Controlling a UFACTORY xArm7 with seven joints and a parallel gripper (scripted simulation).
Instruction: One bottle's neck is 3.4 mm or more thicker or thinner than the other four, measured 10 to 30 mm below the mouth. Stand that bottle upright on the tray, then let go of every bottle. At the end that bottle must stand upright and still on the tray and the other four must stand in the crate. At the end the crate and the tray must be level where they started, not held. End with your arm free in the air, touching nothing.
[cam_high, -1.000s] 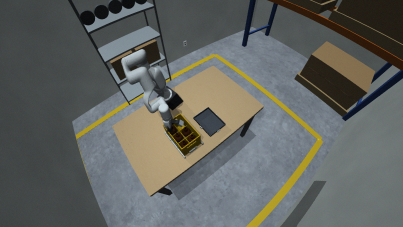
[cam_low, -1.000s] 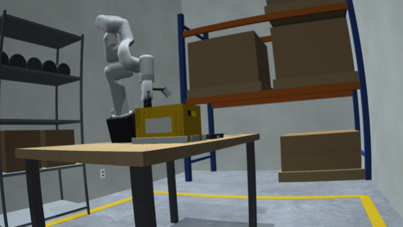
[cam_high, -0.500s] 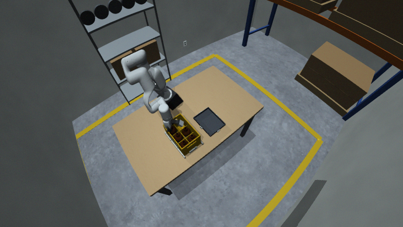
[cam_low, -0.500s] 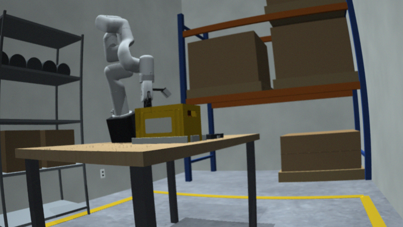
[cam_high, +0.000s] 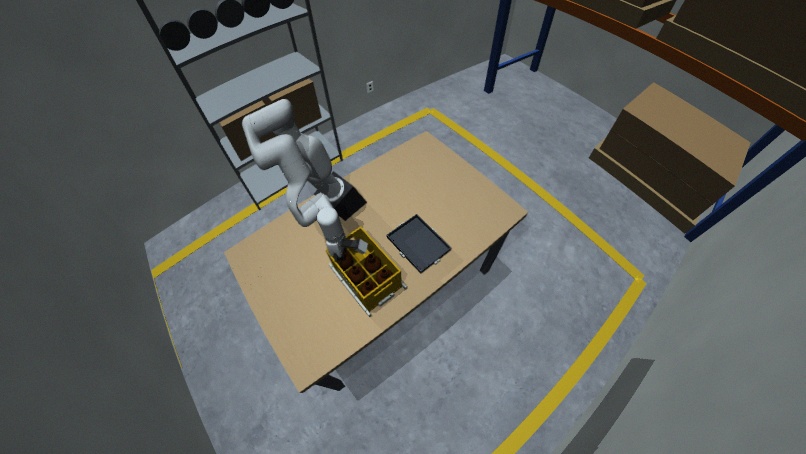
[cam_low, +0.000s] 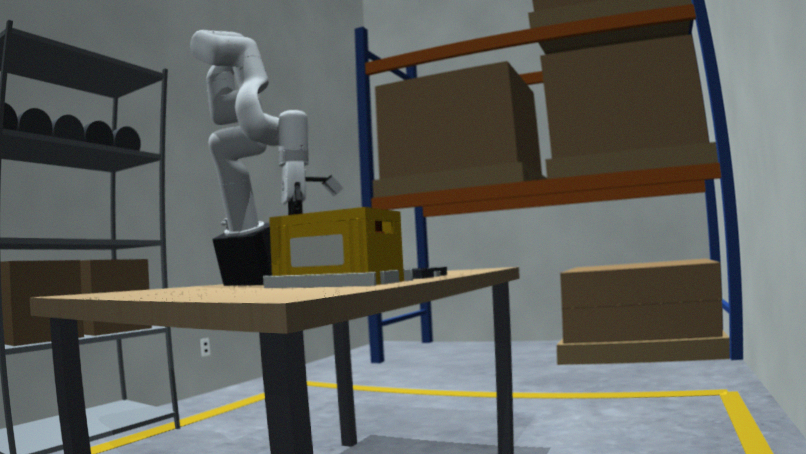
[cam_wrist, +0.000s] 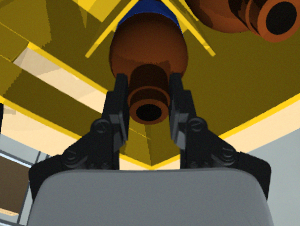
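The bottle lies 180 mm ahead of my hand, 90 mm to the left of it and 70 mm below it. The rest, counted from my hand: tray: 340 mm to the left, 150 mm below, 90 mm ahead; then crate: 90 mm ahead, 70 mm below, 50 mm to the left.
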